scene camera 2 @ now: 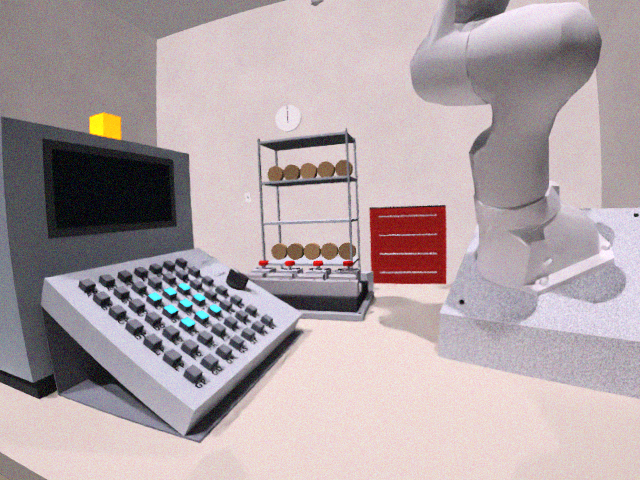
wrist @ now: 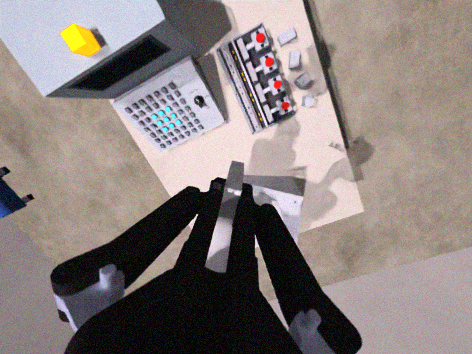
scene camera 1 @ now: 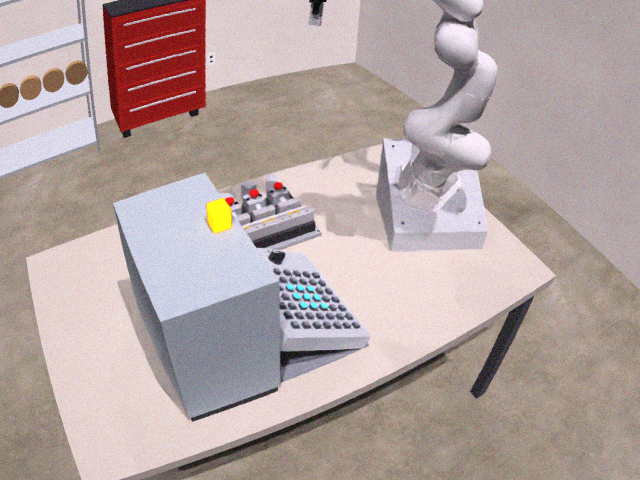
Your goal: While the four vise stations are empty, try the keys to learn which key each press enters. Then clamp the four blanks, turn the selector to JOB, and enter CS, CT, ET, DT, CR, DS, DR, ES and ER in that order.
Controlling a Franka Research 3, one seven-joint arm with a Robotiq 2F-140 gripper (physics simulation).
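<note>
The grey keypad [scene camera 1: 330, 330] [scene camera 2: 129, 356] [wrist: 206, 118] slopes out from the console [scene camera 1: 196, 269] [scene camera 2: 20, 258] [wrist: 95, 22]; several keys in its middle glow cyan [scene camera 1: 307, 296] [scene camera 2: 183, 305] [wrist: 166, 119]. The black selector knob [scene camera 1: 276, 256] [scene camera 2: 236, 278] [wrist: 199, 100] sits at its far corner. The vise block [scene camera 1: 281, 227] [scene camera 2: 315, 287] [wrist: 244, 91] has four stations with red knobs, all empty. Four grey blanks [wrist: 286, 36] [wrist: 307, 100] lie on the table behind it, seen only in the wrist view. My gripper [wrist: 235, 173] [scene camera 1: 316, 20] is shut and empty, high above the table over the robot base.
A yellow cube [scene camera 1: 218, 215] [scene camera 2: 105, 125] [wrist: 79, 38] sits on the console top. The robot base [scene camera 1: 433, 216] [scene camera 2: 542, 320] [wrist: 282, 198] stands at the table's right. A red drawer cabinet [scene camera 1: 154, 62] [scene camera 2: 408, 242] and a shelf rack [scene camera 2: 260, 207] [scene camera 1: 88, 77] stand by the wall.
</note>
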